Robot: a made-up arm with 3 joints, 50 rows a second.
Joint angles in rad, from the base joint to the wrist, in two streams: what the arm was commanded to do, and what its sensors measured. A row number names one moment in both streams.
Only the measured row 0 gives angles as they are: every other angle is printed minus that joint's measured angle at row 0.
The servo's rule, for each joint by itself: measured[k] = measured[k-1] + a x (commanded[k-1-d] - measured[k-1]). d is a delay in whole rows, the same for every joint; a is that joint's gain. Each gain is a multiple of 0.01, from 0.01 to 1. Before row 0 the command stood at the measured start. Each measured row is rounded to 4 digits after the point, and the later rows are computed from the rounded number. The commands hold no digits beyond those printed.
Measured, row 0:
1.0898, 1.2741, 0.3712
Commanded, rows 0 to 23:
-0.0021, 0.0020, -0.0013
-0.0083, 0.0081, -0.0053
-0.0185, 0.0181, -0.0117
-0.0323, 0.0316, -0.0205
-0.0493, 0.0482, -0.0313
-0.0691, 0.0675, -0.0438
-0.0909, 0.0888, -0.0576
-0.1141, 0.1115, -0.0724
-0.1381, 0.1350, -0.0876
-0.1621, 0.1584, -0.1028
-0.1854, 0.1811, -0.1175
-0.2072, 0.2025, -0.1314
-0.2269, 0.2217, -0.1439
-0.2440, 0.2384, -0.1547
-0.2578, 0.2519, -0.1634
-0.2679, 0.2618, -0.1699
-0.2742, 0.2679, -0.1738
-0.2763, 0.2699, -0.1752
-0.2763, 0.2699, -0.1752
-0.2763, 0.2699, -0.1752
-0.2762, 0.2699, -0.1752
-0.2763, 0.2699, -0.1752
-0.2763, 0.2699, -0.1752
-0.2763, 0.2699, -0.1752
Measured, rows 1 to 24:
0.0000, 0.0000, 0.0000
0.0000, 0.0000, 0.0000
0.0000, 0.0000, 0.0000
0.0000, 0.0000, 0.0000
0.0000, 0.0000, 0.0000
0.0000, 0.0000, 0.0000
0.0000, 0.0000, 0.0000
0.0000, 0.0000, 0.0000
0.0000, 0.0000, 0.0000
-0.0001, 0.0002, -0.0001
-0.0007, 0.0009, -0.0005
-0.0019, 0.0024, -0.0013
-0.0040, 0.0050, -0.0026
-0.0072, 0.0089, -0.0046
-0.0115, 0.0142, -0.0073
-0.0171, 0.0209, -0.0108
-0.0239, 0.0291, -0.0151
-0.0319, 0.0386, -0.0202
-0.0410, 0.0494, -0.0260
-0.0511, 0.0613, -0.0324
-0.0620, 0.0740, -0.0393
-0.0735, 0.0873, -0.0466
-0.0854, 0.1009, -0.0542
-0.0975, 0.1145, -0.0618
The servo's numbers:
d 9
a 0.07 0.09 0.07

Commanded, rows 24 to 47:
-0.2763, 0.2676, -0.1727
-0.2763, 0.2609, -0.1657
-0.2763, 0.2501, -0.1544
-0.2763, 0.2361, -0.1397
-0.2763, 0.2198, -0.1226
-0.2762, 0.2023, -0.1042
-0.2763, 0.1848, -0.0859
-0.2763, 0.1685, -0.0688
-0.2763, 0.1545, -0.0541
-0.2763, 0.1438, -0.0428
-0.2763, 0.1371, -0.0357
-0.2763, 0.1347, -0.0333
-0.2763, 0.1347, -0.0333
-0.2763, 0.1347, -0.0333
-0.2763, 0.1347, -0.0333
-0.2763, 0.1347, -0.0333
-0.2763, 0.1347, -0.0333
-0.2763, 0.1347, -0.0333
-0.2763, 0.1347, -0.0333
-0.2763, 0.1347, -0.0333
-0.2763, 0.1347, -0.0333
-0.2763, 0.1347, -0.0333
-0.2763, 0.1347, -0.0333
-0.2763, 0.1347, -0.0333
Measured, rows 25 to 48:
-0.1094, 0.1278, -0.0694
-0.1209, 0.1404, -0.0767
-0.1318, 0.1521, -0.0836
-0.1419, 0.1627, -0.0900
-0.1513, 0.1723, -0.0960
-0.1600, 0.1811, -0.1015
-0.1681, 0.1891, -0.1067
-0.1757, 0.1964, -0.1115
-0.1827, 0.2030, -0.1160
-0.1893, 0.2088, -0.1200
-0.1954, 0.2135, -0.1232
-0.2011, 0.2168, -0.1254
-0.2064, 0.2185, -0.1264
-0.2113, 0.2186, -0.1261
-0.2158, 0.2171, -0.1246
-0.2200, 0.2142, -0.1219
-0.2239, 0.2101, -0.1182
-0.2276, 0.2051, -0.1137
-0.2310, 0.1996, -0.1087
-0.2342, 0.1940, -0.1036
-0.2371, 0.1887, -0.0987
-0.2398, 0.1838, -0.0941
-0.2424, 0.1794, -0.0898
-0.2448, 0.1754, -0.0858

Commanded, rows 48 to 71:
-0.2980, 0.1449, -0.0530
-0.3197, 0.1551, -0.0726
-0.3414, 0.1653, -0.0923
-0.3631, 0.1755, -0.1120
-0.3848, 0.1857, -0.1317
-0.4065, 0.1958, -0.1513
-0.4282, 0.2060, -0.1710
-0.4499, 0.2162, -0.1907
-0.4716, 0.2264, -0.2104
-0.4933, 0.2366, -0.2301
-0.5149, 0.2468, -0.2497
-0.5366, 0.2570, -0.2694
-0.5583, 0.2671, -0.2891
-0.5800, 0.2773, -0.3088
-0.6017, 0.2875, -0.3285
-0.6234, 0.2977, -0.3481
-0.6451, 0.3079, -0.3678
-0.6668, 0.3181, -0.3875
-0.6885, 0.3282, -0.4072
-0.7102, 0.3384, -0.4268
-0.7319, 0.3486, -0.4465
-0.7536, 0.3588, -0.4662
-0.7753, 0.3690, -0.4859
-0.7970, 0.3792, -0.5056
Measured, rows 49 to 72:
-0.2470, 0.1717, -0.0821
-0.2491, 0.1684, -0.0787
-0.2510, 0.1654, -0.0755
-0.2528, 0.1626, -0.0725
-0.2544, 0.1601, -0.0698
-0.2559, 0.1578, -0.0672
-0.2573, 0.1557, -0.0648
-0.2586, 0.1538, -0.0626
-0.2598, 0.1521, -0.0605
-0.2625, 0.1515, -0.0600
-0.2665, 0.1518, -0.0609
-0.2717, 0.1530, -0.0631
-0.2781, 0.1550, -0.0665
-0.2856, 0.1578, -0.0711
-0.2941, 0.1612, -0.0767
-0.3035, 0.1652, -0.0833
-0.3137, 0.1698, -0.0908
-0.3248, 0.1749, -0.0992
-0.3366, 0.1805, -0.1084
-0.3491, 0.1865, -0.1183
-0.3622, 0.1928, -0.1289
-0.3759, 0.1995, -0.1401
-0.3902, 0.2065, -0.1519
-0.4050, 0.2138, -0.1643

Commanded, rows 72 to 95:
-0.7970, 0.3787, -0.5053
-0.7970, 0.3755, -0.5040
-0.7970, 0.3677, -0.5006
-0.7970, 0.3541, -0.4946
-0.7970, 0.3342, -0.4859
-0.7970, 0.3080, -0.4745
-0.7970, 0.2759, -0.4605
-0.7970, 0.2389, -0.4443
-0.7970, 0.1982, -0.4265
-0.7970, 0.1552, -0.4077
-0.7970, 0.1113, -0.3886
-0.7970, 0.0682, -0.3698
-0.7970, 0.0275, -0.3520
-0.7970, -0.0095, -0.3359
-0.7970, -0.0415, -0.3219
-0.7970, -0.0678, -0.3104
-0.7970, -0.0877, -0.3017
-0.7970, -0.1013, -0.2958
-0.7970, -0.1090, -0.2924
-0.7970, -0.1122, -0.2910
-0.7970, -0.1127, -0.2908
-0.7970, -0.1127, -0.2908
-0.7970, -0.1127, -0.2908
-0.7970, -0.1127, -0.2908
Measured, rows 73 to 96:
-0.4203, 0.2214, -0.1772
-0.4360, 0.2292, -0.1905
-0.4522, 0.2372, -0.2043
-0.4687, 0.2454, -0.2185
-0.4856, 0.2538, -0.2331
-0.5028, 0.2623, -0.2480
-0.5204, 0.2710, -0.2633
-0.5382, 0.2798, -0.2789
-0.5563, 0.2887, -0.2948
-0.5731, 0.2968, -0.3095
-0.5888, 0.3039, -0.3231
-0.6034, 0.3096, -0.3355
-0.6170, 0.3136, -0.3466
-0.6296, 0.3155, -0.3564
-0.6413, 0.3148, -0.3647
-0.6522, 0.3113, -0.3714
-0.6623, 0.3048, -0.3765
-0.6717, 0.2952, -0.3800
-0.6805, 0.2826, -0.3819
-0.6887, 0.2672, -0.3824
-0.6963, 0.2493, -0.3815
-0.7033, 0.2293, -0.3794
-0.7099, 0.2078, -0.3764
-0.7160, 0.1854, -0.3726

